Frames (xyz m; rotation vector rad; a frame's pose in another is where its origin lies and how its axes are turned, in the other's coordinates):
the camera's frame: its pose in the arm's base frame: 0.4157 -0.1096 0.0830 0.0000 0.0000 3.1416
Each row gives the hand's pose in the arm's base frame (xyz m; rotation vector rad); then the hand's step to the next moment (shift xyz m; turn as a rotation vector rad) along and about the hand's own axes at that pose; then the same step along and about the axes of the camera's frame.
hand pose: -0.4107 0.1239 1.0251 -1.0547 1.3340 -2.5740
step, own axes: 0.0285 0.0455 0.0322 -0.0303 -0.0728 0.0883
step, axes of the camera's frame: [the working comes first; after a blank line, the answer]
step, axes of the arm's base frame: -0.0140 -0.0608 -0.0055 0.0937 -0.0061 0.0720

0.0140 0.0608 -0.0055 -0.0937 0.0061 0.0720
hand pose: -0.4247 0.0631 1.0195 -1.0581 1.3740 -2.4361
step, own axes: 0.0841 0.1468 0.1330 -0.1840 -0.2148 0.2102
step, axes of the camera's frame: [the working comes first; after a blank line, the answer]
step, axes of the arm's base frame: -0.0062 -0.2129 -0.0307 0.3142 0.0590 0.1482

0.0062 0.2129 -0.0307 -0.3142 -0.0590 0.1482
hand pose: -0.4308 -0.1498 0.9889 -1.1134 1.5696 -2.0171
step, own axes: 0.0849 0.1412 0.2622 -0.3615 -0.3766 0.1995
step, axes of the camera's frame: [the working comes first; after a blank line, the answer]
step, axes of the arm's base frame: 0.1184 -0.2747 -0.0800 0.4477 0.2402 0.2328

-0.1184 0.2747 -0.0800 -0.4477 -0.2402 0.2328
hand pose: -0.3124 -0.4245 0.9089 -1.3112 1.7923 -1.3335
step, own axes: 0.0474 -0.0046 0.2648 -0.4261 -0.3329 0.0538
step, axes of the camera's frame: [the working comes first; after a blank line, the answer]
step, axes of the arm's base frame: 0.2076 -0.1482 -0.0857 0.3324 0.3585 0.2372

-0.2076 0.1482 -0.0857 -0.3324 -0.3585 0.2372
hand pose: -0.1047 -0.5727 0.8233 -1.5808 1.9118 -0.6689
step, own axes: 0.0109 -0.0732 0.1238 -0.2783 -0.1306 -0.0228
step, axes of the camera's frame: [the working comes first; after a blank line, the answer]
step, axes of the arm's base frame: 0.1362 -0.0267 -0.0393 0.1158 0.2510 0.1365

-0.1362 0.0267 -0.0393 -0.1158 -0.2510 0.1365
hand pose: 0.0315 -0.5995 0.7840 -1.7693 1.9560 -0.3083
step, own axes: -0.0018 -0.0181 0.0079 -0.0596 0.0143 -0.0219
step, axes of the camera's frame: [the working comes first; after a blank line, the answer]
step, axes of the arm's base frame: 0.0197 0.0004 0.0021 -0.0203 0.0570 0.0239

-0.0197 -0.0004 0.0021 0.0203 -0.0570 0.0239
